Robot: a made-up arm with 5 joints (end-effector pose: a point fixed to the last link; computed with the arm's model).
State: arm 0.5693 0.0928 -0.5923 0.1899 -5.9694
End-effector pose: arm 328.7 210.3 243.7 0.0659 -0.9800 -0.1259 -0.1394
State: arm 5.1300 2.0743 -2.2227 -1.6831 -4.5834
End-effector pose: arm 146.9 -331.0 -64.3 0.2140 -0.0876 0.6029 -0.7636
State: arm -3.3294 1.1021 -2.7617 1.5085 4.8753
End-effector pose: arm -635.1 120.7 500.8 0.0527 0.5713 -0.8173 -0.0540
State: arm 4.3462 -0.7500 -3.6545 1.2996 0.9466
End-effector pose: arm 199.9 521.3 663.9 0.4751 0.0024 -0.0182 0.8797
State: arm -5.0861 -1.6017 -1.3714 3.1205 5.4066
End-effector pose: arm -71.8 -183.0 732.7 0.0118 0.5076 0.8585 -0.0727
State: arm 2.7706 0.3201 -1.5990 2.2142 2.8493
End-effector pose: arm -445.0 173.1 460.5 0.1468 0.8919 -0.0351 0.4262
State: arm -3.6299 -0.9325 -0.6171 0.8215 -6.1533
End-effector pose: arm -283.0 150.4 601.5 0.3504 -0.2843 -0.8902 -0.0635
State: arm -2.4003 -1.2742 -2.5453 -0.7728 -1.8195
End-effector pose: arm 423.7 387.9 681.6 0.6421 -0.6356 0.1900 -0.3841
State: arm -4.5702 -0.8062 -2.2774 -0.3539 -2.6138
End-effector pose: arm 36.7 -256.7 993.1 0.4306 0.0823 -0.1223 0.8904
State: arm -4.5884 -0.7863 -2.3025 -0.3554 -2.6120
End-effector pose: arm 31.9 -256.1 994.8 0.4376 0.0829 -0.1259 0.8864
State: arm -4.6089 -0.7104 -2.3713 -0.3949 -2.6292
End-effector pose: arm 25.1 -241.5 1001.8 0.4531 0.0915 -0.1394 0.8757
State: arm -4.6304 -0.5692 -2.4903 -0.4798 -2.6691
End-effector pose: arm 17.1 -208.4 1012.1 0.4770 0.1099 -0.1641 0.8564
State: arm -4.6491 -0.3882 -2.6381 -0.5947 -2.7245
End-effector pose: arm 10.2 -160.9 1019.0 0.5038 0.1357 -0.1948 0.8306
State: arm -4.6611 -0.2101 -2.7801 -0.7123 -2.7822
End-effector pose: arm 5.7 -110.8 1018.3 0.5267 0.1634 -0.2234 0.8038
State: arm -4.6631 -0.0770 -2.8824 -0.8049 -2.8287
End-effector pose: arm 3.5 -71.3 1012.8 0.5409 0.1863 -0.2432 0.7833
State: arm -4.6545 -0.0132 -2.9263 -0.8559 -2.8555
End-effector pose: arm 2.9 -50.3 1008.5 0.5452 0.1997 -0.2514 0.7744
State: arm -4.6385 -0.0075 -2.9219 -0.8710 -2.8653
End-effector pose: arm 3.3 -45.2 1008.0 0.5423 0.2045 -0.2507 0.7754
